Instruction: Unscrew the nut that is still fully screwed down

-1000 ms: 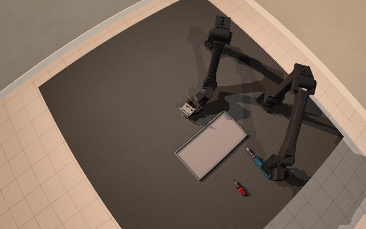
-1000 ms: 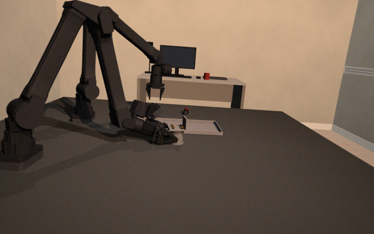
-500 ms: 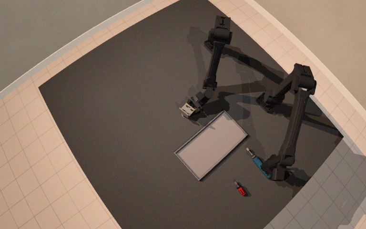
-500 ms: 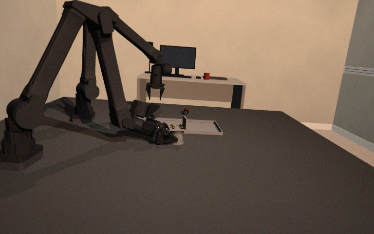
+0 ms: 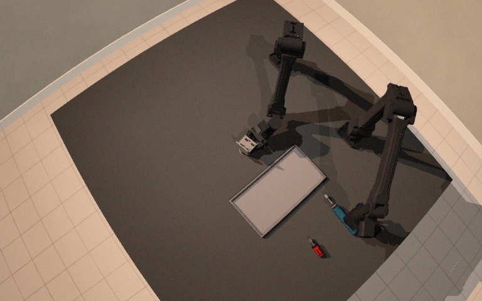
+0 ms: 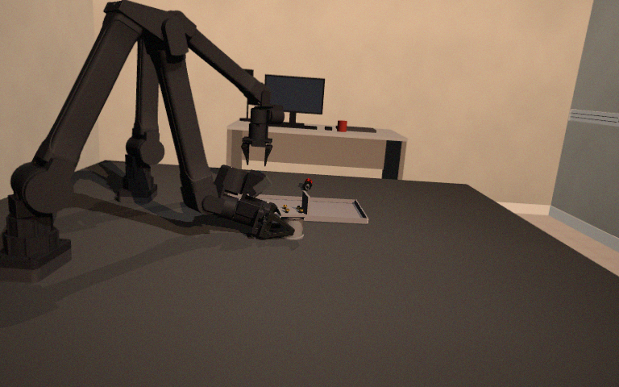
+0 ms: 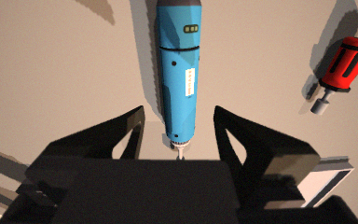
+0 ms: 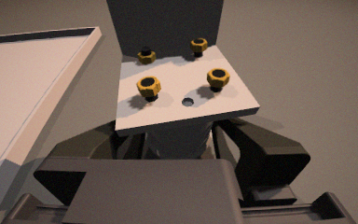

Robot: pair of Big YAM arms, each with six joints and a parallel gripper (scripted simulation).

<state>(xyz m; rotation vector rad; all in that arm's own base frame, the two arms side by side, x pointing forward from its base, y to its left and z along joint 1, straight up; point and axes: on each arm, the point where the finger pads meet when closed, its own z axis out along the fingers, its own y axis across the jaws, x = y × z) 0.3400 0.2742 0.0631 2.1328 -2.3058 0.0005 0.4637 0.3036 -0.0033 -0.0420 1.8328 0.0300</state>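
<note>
Now: right hand 10 mm below the joint module. Round my right hand: shallow grey tray: 250 mm to the left, 20 mm below; nut: 20 mm ahead, 20 mm to the left, 50 mm above; grey bracket: 50 mm above.
</note>
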